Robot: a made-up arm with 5 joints.
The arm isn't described. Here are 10 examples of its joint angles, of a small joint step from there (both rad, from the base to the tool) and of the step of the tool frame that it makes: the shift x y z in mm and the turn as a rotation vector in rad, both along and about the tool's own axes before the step.
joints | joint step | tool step
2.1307 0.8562 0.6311 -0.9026 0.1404 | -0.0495 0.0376 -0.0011 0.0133 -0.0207 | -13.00 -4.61 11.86 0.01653 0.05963 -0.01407
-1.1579 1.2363 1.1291 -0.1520 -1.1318 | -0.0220 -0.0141 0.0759 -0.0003 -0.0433 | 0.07 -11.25 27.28 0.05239 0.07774 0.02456
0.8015 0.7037 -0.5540 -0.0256 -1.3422 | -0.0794 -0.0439 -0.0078 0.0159 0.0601 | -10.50 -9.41 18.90 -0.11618 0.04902 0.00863
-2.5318 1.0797 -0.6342 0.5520 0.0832 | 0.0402 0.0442 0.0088 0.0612 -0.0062 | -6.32 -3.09 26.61 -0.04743 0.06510 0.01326
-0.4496 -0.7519 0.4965 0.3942 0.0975 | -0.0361 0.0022 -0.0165 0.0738 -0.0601 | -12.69 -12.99 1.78 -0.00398 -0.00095 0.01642
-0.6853 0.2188 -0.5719 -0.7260 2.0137 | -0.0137 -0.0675 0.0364 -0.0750 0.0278 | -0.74 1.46 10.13 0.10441 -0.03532 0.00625
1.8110 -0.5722 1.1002 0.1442 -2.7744 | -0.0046 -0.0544 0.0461 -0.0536 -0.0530 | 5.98 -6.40 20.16 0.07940 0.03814 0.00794
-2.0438 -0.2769 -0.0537 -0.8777 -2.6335 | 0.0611 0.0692 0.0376 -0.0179 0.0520 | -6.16 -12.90 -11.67 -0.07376 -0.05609 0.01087
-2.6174 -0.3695 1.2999 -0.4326 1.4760 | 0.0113 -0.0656 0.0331 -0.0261 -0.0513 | 2.34 -9.73 -4.02 0.01298 -0.03217 0.02091
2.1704 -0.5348 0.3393 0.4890 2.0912 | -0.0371 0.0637 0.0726 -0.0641 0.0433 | 0.06 12.26 -3.52 0.09959 -0.09003 -0.00355
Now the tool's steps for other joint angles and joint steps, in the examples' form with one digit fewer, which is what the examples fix.
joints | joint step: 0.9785 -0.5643 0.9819 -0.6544 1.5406 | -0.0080 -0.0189 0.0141 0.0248 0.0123
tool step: 1.3 -0.7 -11.9 -0.0440 -0.0262 -0.0121
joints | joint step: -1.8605 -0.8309 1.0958 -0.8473 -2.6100 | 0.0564 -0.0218 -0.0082 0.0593 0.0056
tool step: 11.6 24.9 -5.9 -0.1115 -0.0034 -0.0387
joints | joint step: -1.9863 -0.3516 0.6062 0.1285 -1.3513 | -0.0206 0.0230 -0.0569 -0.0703 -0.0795
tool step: -12.7 -27.9 -14.9 0.1255 -0.0558 0.0804
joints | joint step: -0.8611 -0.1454 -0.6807 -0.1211 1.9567 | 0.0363 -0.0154 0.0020 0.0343 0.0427
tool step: 0.7 7.5 6.1 -0.0693 0.0338 -0.0430
